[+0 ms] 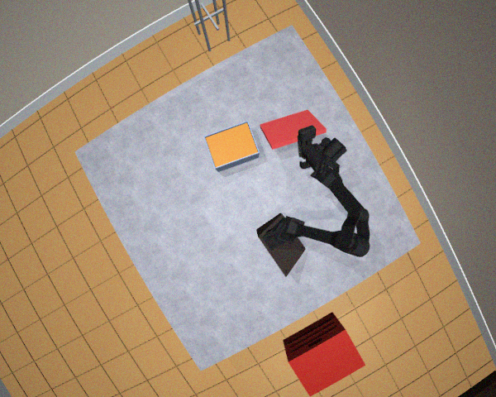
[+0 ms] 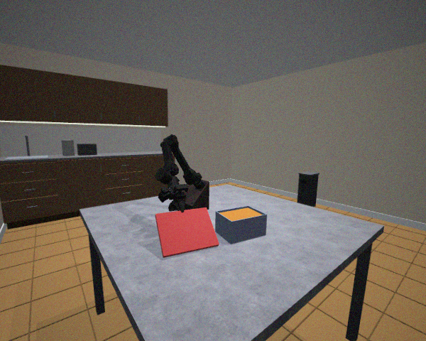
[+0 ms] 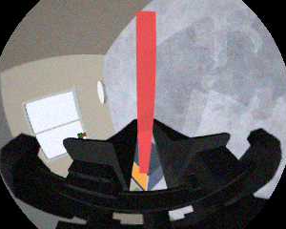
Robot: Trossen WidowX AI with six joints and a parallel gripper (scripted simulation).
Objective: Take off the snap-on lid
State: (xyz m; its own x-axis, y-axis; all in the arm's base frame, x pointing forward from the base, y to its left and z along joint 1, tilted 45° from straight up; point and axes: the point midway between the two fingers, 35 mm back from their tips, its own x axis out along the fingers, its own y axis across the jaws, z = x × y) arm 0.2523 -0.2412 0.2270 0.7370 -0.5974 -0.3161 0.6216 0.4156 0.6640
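My gripper tip is now 60 mm short of the red lid, 50 mm above it and 20 mm to the left of it. Round my gripper tip: storage box 250 mm to the left, 140 mm ahead, 70 mm below.
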